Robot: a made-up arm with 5 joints.
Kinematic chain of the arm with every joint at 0, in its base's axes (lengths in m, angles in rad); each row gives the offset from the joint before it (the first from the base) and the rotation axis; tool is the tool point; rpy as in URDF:
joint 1: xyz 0 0 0.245 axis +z
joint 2: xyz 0 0 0 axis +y
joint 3: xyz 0.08 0 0.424 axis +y
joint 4: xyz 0.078 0 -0.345 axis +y
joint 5: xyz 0.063 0 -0.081 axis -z
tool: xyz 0 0 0 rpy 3.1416 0 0
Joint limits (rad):
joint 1: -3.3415..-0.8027
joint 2: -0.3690..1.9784
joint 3: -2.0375..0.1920
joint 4: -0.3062..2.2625
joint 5: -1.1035..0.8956
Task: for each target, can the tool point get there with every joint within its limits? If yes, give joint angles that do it. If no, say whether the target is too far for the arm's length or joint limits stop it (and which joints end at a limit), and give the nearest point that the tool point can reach.
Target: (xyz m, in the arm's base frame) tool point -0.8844 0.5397 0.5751
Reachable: no: too far | nearest point -0.7809 0.1582 0.5151 | short by 0.400 m
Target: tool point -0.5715 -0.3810 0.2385
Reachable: yes | joints -2.5536 0.6852 -1.3818 0.5327 0.6769
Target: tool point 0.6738 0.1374 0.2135
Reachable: no: joint limits stop it (at a limit: joint 1) | nearest point 0.2566 -0.2656 0.2135 | short by 0.580 m
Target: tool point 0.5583 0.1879 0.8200
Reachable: no: joint limits stop it (at a limit: joint 1) | nearest point 0.1756 -0.1818 0.8200 | short by 0.532 m
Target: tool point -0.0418 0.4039 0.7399
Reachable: no: joint limits stop it (at a limit: joint 1, joint 2, joint 4) | nearest point -0.2399 0.0486 0.7836 | short by 0.409 m
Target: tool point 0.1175 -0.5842 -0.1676
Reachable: yes | joints -1.3723 1.3741 -1.6275 0.8902 -0.3375
